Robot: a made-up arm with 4 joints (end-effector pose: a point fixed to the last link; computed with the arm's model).
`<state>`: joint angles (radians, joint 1 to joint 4).
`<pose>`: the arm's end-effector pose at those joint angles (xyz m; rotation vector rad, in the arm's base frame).
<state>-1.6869 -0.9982 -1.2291 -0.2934</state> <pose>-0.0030 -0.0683 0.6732 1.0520 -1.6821 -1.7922</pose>
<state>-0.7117 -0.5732 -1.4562 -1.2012</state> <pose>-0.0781 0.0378 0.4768 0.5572 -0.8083 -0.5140</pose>
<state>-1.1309 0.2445 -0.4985 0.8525</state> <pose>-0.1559 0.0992 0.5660 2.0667 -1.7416 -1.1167</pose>
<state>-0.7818 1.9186 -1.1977 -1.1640</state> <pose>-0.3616 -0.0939 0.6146 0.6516 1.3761 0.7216</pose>
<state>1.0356 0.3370 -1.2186 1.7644</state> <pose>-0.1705 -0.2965 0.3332 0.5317 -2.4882 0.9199</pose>
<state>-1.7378 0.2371 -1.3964 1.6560</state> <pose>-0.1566 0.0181 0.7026 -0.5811 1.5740 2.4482</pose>
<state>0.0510 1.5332 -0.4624 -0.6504</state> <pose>-0.3724 -0.0813 0.4280 0.7276 0.6324 0.2213</pose>
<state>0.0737 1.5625 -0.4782 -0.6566</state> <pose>-0.3742 -0.0837 0.4321 0.6942 0.6670 0.2001</pose>
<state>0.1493 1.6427 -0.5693 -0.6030</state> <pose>-0.3787 -0.0887 0.4432 0.5547 0.7034 0.0809</pose>
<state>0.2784 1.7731 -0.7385 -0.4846</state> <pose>-0.3827 -0.0915 0.4606 0.2882 0.7171 -0.1142</pose>
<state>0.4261 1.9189 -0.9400 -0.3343</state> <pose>-0.3821 -0.0880 0.4766 -0.0468 0.6909 -0.2936</pose>
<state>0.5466 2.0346 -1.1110 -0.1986</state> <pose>-0.3781 -0.0816 0.4851 -0.3384 0.6419 -0.3945</pose>
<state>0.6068 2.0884 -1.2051 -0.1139</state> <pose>-0.3753 -0.0781 0.4869 -0.4948 0.5951 -0.4245</pose>
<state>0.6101 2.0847 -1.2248 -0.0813</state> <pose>-0.3757 -0.0785 0.4853 -0.5183 0.5578 -0.4205</pose>
